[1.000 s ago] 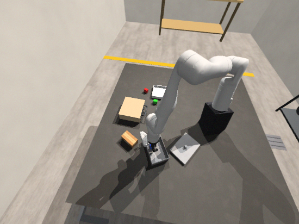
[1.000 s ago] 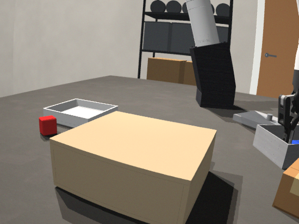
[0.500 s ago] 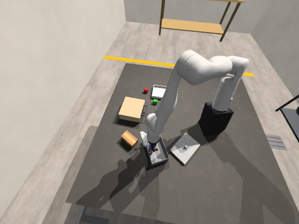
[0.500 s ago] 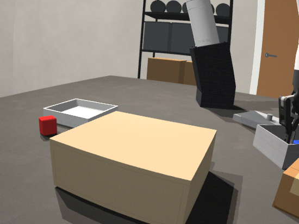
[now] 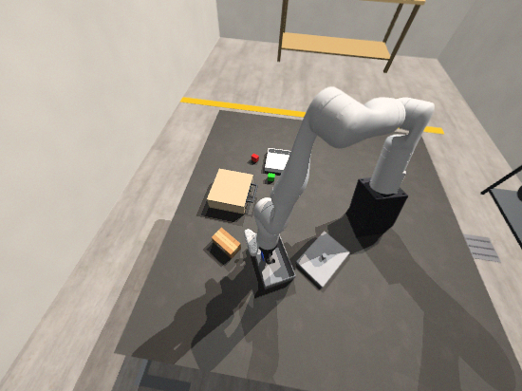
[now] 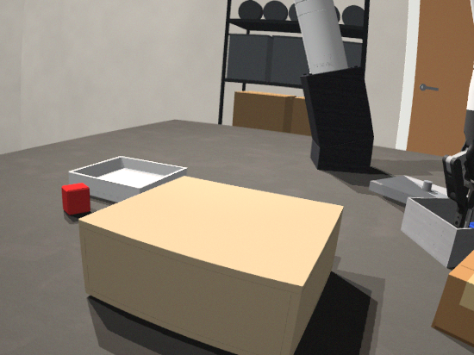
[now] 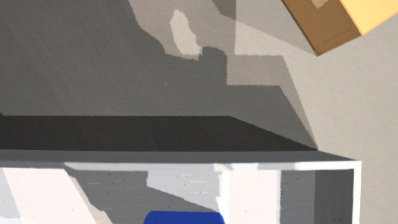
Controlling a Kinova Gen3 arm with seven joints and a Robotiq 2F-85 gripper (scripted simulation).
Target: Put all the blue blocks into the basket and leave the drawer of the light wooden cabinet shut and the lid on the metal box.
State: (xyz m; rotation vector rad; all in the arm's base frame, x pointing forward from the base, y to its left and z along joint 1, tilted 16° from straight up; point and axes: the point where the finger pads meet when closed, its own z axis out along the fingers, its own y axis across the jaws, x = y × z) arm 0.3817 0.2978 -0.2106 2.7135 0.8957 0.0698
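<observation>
Now: the grey metal box 3 cm behind my hand, 1 cm to the left of it and 2 cm below it. The rest, counted from my hand: lid 23 cm behind, 7 cm to the right, 3 cm below; brown box 17 cm ahead, 1 cm to the left, 1 cm below; drawer 22 cm ahead, 23 cm to the right, 1 cm below.
</observation>
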